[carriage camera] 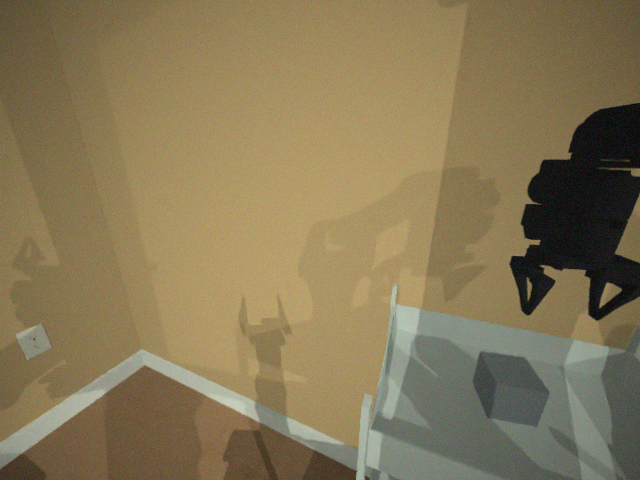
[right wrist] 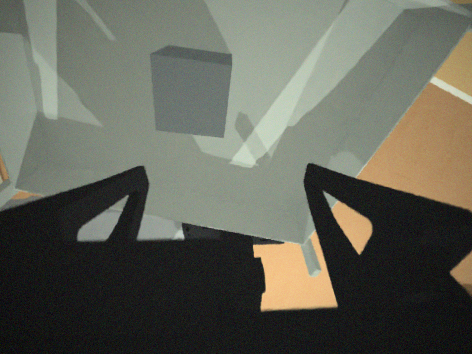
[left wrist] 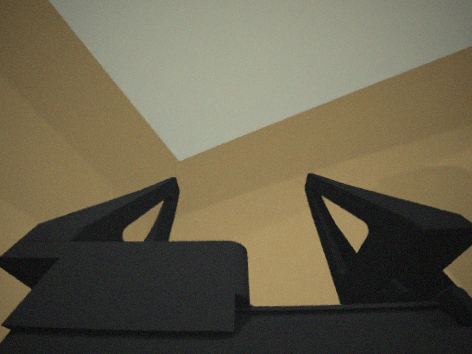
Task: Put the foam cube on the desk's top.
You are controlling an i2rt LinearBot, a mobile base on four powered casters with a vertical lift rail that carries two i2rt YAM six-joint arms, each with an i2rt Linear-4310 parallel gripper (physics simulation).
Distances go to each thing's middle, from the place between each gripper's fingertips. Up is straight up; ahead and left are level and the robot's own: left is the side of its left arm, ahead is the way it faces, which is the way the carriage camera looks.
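My left hand: 41 cm above the grey foam cube point(carriage camera: 509, 389), 24 cm short of it, 66 cm to the left of it.
Grey foam cube: 150 mm below my right hand, 10 mm ahead of it, 40 mm to the left of it.
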